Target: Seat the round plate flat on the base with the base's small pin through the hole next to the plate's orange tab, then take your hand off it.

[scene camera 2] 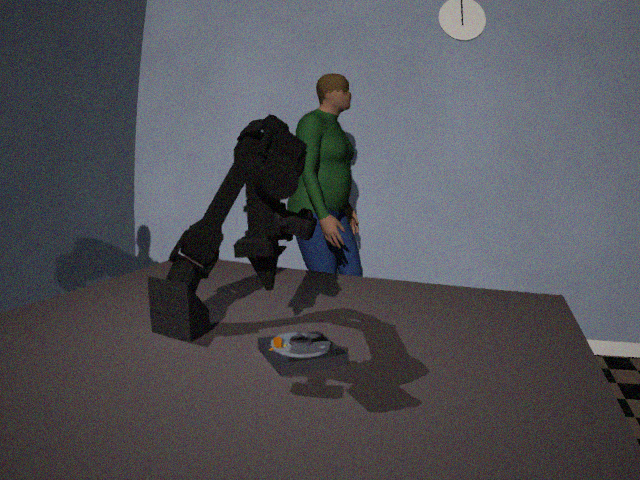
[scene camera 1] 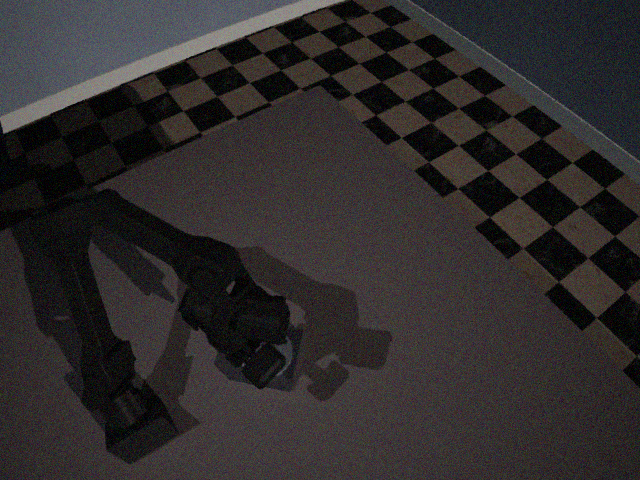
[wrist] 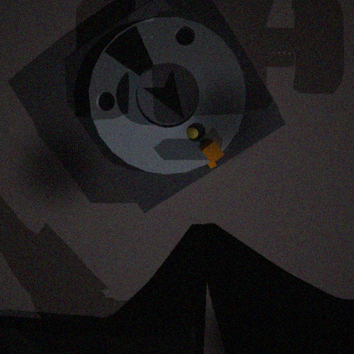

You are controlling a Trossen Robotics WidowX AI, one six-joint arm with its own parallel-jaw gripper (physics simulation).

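Pixels of known places: gripper, fingertip midpoint: (scene camera 2: 269,289) (scene camera 1: 242,354); arm's base, origin of the base link: (scene camera 2: 176,292) (scene camera 1: 131,421).
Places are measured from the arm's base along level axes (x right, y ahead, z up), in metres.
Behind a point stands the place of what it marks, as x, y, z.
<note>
The round pale plate (scene camera 1: 287,356) {0.002, 0.302, -0.056} (scene camera 2: 297,353) {0.019, 0.288, -0.055} (wrist: 220,65) lies over the dark angular base (scene camera 1: 225,369) {-0.031, 0.191, -0.062} (scene camera 2: 289,365) {0.046, 0.287, -0.068} (wrist: 115,185). It looks about level in the second scene view; a slight tilt cannot be told. In the wrist view the yellow-topped pin (wrist: 193,132) shows in the hole next to the orange tab (scene camera 2: 278,341) {0.012, 0.247, -0.044} (wrist: 212,151). Two other holes show dark. My gripper (scene camera 2: 268,288) {-0.001, 0.221, 0.042} (wrist: 202,234) is shut and empty, raised above the table and apart from the plate. In the first scene view the arm hides its fingertips and much of the plate.
The arm's mount (scene camera 1: 139,431) {0.035, 0.012, 0.029} (scene camera 2: 170,310) {0.035, 0.011, -0.028} stands on the grey-brown table (scene camera 1: 439,413) {0.237, 0.505, -0.086} (scene camera 2: 129,413) {0.306, 0.165, -0.086}. A person in a green top (scene camera 2: 330,165) stands beyond the table's far edge. Arm shadows fall across the table, base and plate.
</note>
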